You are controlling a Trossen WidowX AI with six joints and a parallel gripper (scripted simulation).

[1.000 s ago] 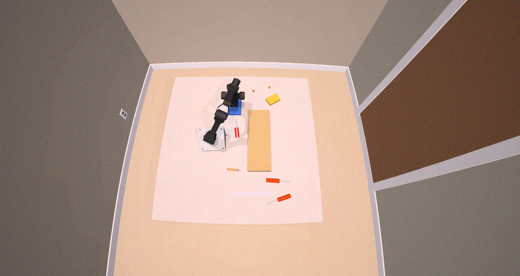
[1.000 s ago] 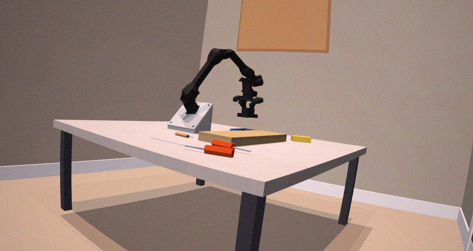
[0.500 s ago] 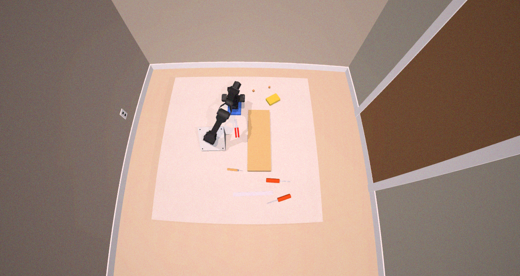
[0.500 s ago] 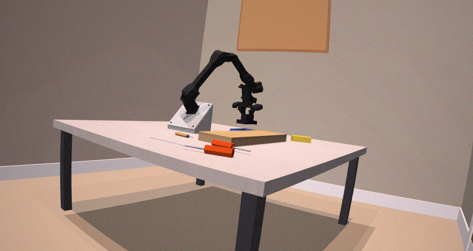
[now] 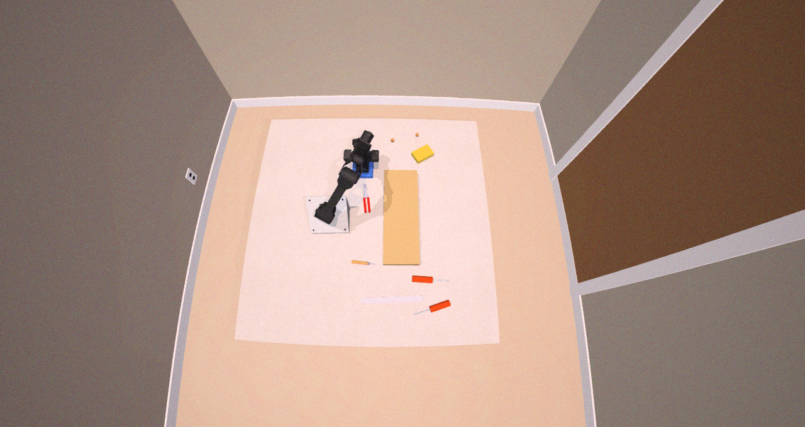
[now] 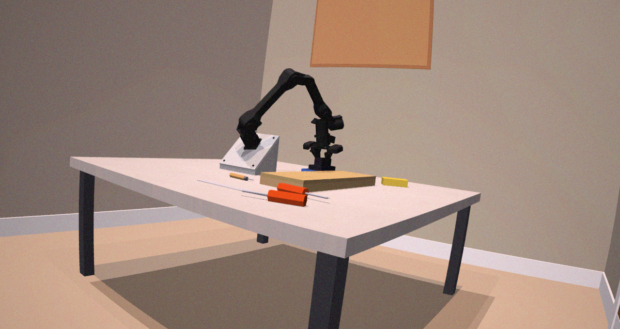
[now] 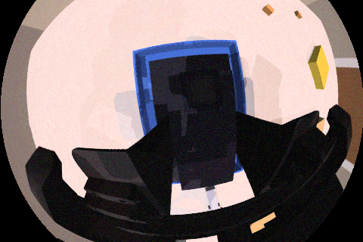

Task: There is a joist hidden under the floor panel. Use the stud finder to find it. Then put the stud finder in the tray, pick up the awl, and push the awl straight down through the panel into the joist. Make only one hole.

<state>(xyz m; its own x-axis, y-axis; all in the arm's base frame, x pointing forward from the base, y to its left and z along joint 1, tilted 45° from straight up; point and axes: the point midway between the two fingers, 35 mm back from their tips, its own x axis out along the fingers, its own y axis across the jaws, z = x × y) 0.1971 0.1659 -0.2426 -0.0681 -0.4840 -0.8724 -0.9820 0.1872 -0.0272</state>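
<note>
The black stud finder lies 10 mm to the left of my gripper tip and 20 mm above it. The rest, counted from my gripper tip: awl (40 mm behind, 570 mm to the right, 40 mm below); then blue tray (10 mm to the right, 30 mm below); then yellow block (340 mm ahead, 10 mm to the left, 30 mm below).
</note>
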